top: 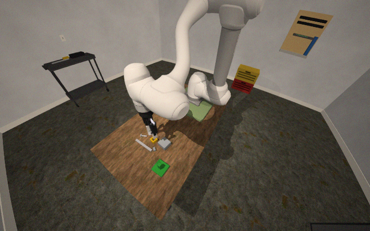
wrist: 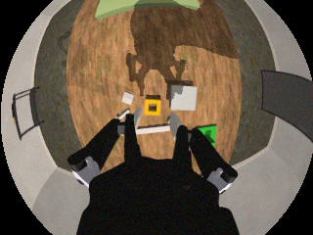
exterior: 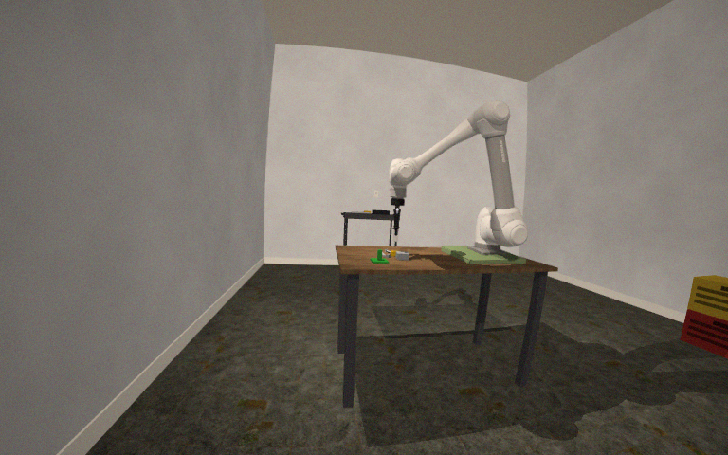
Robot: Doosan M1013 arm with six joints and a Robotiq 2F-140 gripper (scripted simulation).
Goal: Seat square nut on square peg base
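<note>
Right now the long grey bar is 70 mm ahead of my hand, 40 mm to the right of it and 110 mm below it. The rest, counted from my hand: grey block 20 mm behind, 70 mm to the left, 100 mm below; then small bolt 10 mm ahead, 100 mm to the right, 110 mm below.
</note>
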